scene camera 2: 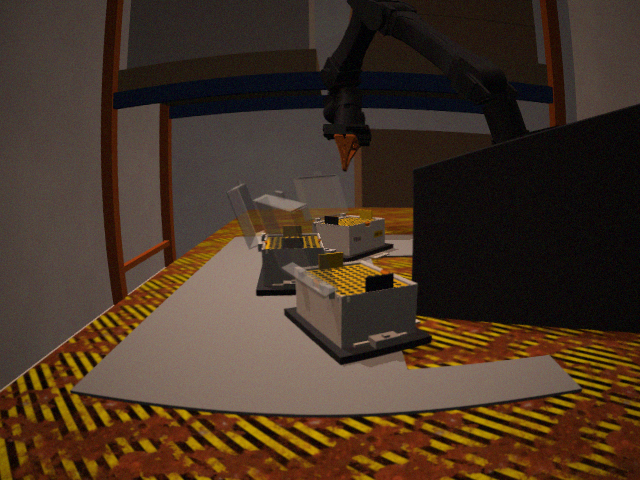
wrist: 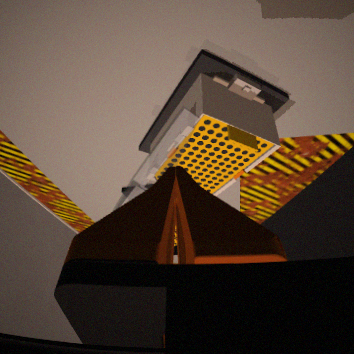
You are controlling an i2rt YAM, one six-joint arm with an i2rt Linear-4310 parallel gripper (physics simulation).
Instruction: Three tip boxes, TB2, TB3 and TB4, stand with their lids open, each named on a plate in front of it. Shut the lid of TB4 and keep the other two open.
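Places are measured from the arm's base along level axes (x right, y ahead, z up), in millimetres.
Where they show: gripper, fingertip midpoint: [scene camera 2: 344, 170] [wrist: 175, 177].
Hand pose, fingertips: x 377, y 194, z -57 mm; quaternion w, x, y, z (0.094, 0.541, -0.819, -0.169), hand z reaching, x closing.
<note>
After its pixels a point has its place.
Three pale tip boxes with yellow racks stand with clear lids open: the nearest box [scene camera 2: 379, 317] [wrist: 240, 105], a middle box [scene camera 2: 306, 262] behind it to the left, and a far box [scene camera 2: 345, 238] {x 190, y 238, z -171 mm}. The nearest box's lid [scene camera 2: 280, 200] {x -167, y 384, z -64 mm} leans up and back to the left. The middle box's lid [scene camera 2: 240, 209] {x 24, y 421, z -92 mm} and the far box's lid [scene camera 2: 321, 190] {x 321, y 255, z -95 mm} stand tilted up. The name plates cannot be read, so I cannot tell which box is TB4. My gripper [scene camera 2: 344, 169] {x 377, y 194, z -58 mm} [wrist: 175, 177] {x 377, y 194, z -58 mm} is shut, empty and pointing down, high above the boxes. Its fingers hide part of the wrist view.
A large black block [scene camera 2: 516, 232] {x -189, y 127, z -103 mm} stands to the right of the boxes. The boxes stand on a grey mat [scene camera 2: 206, 351] {x -182, y 467, z -209 mm} [wrist: 75, 75] {x 366, y 312, z -209 mm} on a table with a rusty, yellow-and-black striped top [scene camera 2: 258, 444] {x -347, y 424, z -212 mm}. Orange posts [scene camera 2: 111, 180] and a blue beam [scene camera 2: 217, 86] stand behind.
</note>
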